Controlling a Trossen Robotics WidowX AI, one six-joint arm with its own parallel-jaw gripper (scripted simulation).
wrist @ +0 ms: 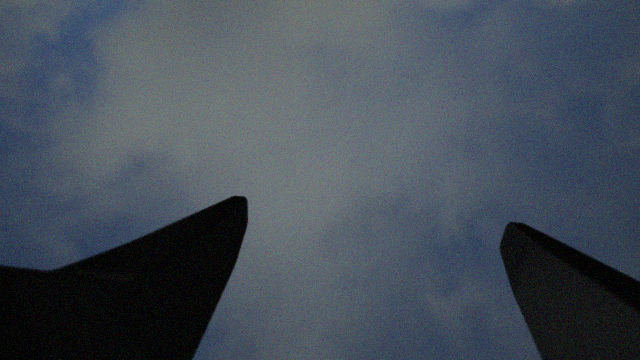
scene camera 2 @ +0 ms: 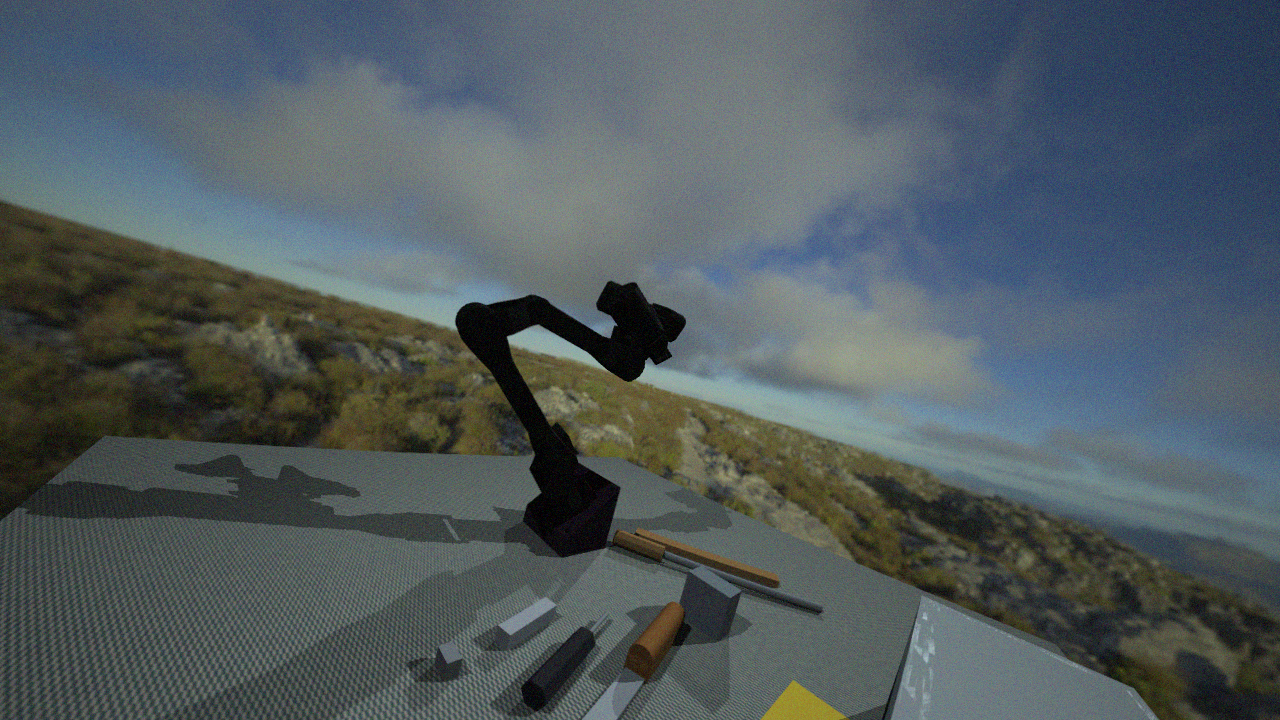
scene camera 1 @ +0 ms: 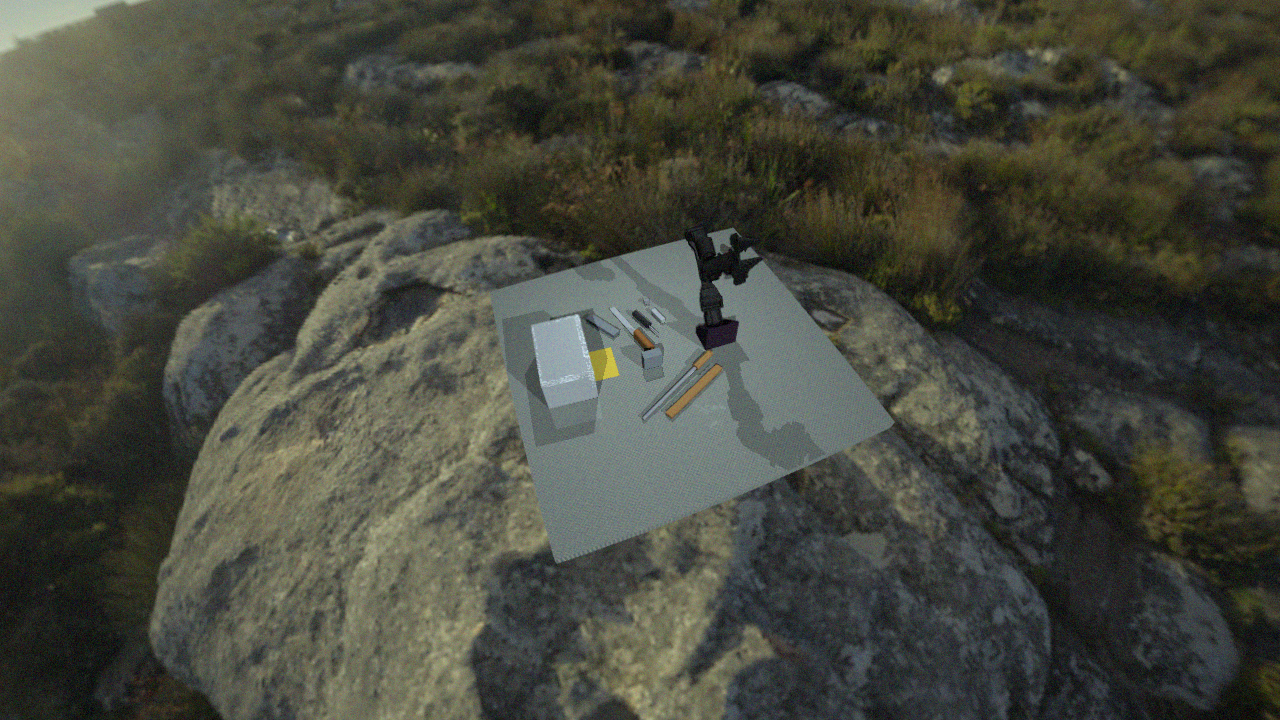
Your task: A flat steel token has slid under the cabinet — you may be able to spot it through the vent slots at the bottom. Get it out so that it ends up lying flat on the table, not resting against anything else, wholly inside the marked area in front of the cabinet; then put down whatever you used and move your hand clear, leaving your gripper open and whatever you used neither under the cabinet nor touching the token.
Labels:
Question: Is my gripper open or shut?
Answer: Open.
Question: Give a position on a wooden stick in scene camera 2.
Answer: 681, 549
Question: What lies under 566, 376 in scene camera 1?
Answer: A white cabinet.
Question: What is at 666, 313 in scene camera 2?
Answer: My gripper.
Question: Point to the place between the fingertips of my gripper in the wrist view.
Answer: At 373, 222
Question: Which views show my gripper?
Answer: The wrist view, scene camera 2 and scene camera 1: all of them.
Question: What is my gripper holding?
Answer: Nothing.

